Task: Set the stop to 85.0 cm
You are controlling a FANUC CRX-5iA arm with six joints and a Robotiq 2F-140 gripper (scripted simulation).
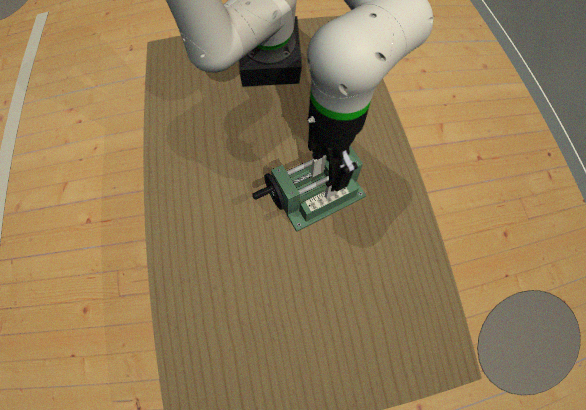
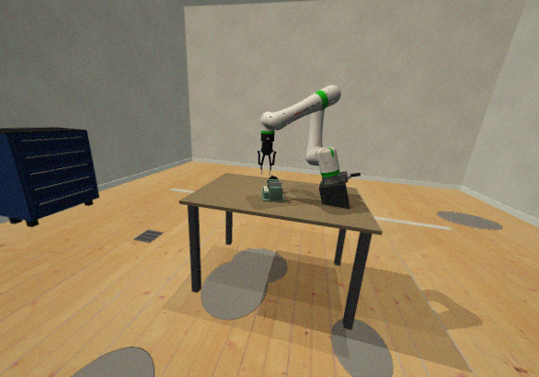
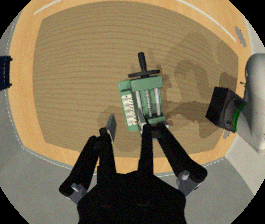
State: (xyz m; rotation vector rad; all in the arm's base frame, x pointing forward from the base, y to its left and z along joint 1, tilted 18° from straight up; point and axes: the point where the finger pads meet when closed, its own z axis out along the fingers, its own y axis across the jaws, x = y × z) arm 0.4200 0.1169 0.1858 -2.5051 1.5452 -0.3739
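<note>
The stop block lies 100 mm below my hand, 80 mm behind it and 40 mm to the left of it.
</note>
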